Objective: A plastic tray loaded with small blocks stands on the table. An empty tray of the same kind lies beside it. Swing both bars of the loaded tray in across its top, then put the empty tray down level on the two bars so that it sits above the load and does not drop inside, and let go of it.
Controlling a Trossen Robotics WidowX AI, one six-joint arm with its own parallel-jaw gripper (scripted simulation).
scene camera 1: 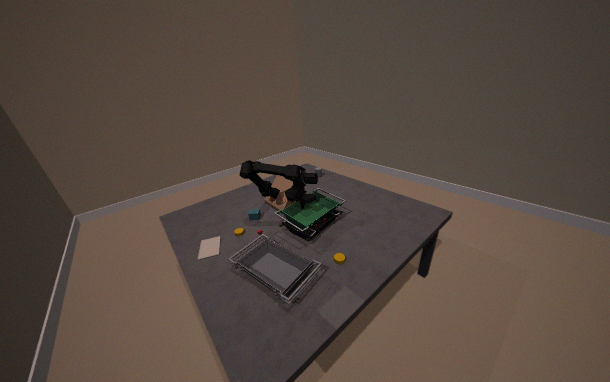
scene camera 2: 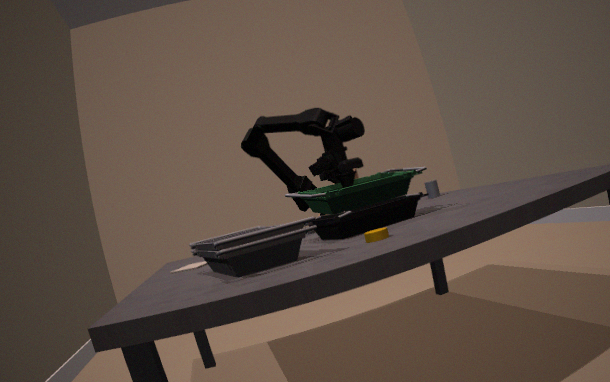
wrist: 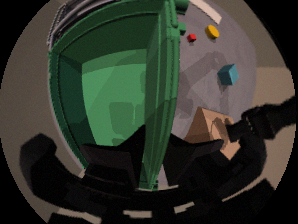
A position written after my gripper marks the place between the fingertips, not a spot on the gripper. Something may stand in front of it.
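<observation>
My gripper point(scene camera 2: 347, 198) is visible to me, and I see my gripper point(wrist: 150, 127) too. There is a green tray point(scene camera 2: 333, 199) as well; I also see the green tray point(scene camera 1: 314, 212), and again the green tray point(wrist: 110, 74).
</observation>
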